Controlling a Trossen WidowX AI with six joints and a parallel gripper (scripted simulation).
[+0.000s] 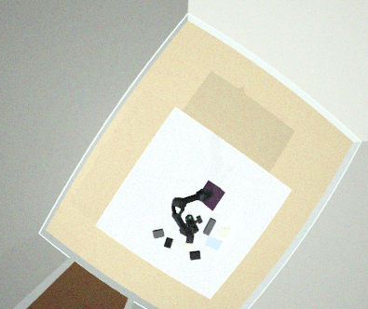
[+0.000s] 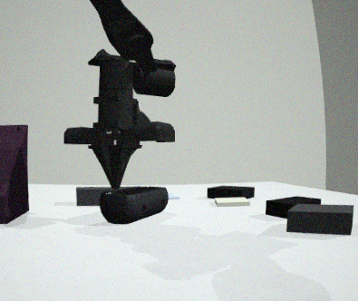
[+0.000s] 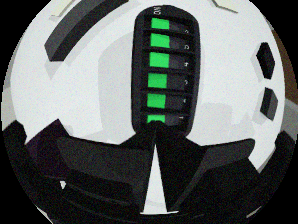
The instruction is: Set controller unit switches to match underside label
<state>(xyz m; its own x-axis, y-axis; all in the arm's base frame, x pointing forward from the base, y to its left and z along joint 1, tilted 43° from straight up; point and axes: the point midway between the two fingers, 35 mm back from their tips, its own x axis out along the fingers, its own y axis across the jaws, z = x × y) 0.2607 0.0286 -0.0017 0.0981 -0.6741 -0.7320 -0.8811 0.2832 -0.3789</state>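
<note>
Right now the grey block is 190 mm to the left of my gripper tip, 40 mm below it and 40 mm behind it. Round my gripper tip: black block: 310 mm ahead, 40 mm below; cream plate: 230 mm ahead, 160 mm to the left, 50 mm below; light blue piece: 320 mm to the left, 70 mm ahead, 50 mm below.
</note>
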